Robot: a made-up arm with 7 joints. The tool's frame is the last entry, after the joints. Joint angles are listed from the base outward. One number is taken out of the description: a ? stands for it. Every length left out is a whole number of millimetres.
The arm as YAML. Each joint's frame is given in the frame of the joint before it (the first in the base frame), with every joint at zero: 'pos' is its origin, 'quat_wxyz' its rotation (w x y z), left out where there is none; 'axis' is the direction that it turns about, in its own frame. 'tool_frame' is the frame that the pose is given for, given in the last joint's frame.
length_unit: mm
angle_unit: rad
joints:
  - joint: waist
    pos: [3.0, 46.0, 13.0]
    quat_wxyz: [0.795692, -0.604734, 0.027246, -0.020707]
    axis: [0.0, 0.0, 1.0]
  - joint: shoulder
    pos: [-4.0, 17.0, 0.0]
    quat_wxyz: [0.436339, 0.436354, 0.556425, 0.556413]
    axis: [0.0, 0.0, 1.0]
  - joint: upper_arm
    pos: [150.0, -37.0, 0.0]
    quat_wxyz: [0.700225, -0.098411, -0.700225, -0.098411]
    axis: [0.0, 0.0, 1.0]
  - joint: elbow
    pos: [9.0, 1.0, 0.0]
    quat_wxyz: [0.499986, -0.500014, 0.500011, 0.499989]
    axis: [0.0, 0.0, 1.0]
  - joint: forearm
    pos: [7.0, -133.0, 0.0]
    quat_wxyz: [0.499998, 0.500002, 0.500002, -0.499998]
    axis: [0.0, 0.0, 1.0]
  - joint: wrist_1
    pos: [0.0, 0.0, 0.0]
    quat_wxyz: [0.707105, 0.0, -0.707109, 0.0]
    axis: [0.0, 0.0, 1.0]
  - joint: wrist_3
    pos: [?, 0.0, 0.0]
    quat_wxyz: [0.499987, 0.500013, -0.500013, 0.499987]
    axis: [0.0, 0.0, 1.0]
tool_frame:
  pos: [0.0, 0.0, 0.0]
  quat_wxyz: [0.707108, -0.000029, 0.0, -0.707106]
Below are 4 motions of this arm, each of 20 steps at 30 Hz.
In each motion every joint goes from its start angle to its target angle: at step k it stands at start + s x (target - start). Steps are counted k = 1, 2, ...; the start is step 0. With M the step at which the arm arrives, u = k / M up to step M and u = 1 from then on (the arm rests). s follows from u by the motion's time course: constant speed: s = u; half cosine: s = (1 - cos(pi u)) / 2; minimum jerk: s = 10 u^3 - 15 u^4 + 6 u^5.
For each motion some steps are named. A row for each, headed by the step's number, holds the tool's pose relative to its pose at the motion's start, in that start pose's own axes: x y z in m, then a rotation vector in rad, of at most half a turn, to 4 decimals.
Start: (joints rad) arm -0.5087 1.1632 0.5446 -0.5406 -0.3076 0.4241 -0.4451
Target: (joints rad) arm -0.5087 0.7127 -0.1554 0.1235 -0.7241 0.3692 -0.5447
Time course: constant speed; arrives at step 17
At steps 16, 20:
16: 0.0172 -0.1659 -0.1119 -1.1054 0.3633 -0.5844
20: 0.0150 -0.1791 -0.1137 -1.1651 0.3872 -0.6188

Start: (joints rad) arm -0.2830 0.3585 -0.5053 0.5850 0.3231 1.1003 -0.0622
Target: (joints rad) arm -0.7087 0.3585 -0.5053 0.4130 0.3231 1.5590 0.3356
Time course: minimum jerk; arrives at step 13
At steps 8, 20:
8: -0.0549 0.0633 0.0514 -0.1674 0.0015 0.4536
20: -0.0837 0.0860 0.0653 -0.2479 0.0143 0.6245

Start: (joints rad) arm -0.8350 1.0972 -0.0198 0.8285 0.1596 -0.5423 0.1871
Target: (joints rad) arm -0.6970 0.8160 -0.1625 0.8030 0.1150 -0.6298 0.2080
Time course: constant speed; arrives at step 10
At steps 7, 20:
7: -0.0284 -0.0701 0.0081 -0.1909 -0.0207 -0.1789
20: -0.0442 -0.0973 0.0154 -0.2800 -0.0260 -0.2469

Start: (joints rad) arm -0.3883 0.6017 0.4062 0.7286 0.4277 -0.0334 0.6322
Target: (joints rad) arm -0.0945 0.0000 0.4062 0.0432 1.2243 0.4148 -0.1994
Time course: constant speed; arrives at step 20
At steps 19, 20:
19: -0.1027 -0.0135 0.0209 0.4205 0.0973 -0.7124
20: -0.1069 -0.0113 0.0222 0.4363 0.1219 -0.7337

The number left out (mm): 38.0
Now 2 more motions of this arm.
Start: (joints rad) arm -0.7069 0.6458 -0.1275 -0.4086 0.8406 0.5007 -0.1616
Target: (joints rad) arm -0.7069 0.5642 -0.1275 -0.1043 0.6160 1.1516 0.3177
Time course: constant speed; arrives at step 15
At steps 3, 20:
3: 0.0025 -0.0095 -0.0102 -0.0494 0.1701 0.0306
20: -0.0049 -0.0510 -0.0461 -0.0049 0.8761 0.0932

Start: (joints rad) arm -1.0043 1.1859 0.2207 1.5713 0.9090 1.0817 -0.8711
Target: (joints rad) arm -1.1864 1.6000 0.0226 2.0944 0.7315 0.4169 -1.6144
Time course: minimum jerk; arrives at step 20
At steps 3, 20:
3: 0.0002 0.0025 -0.0012 0.0027 -0.0037 -0.0230
20: 0.0163 0.0764 -0.0775 0.0482 -0.2031 -0.9157

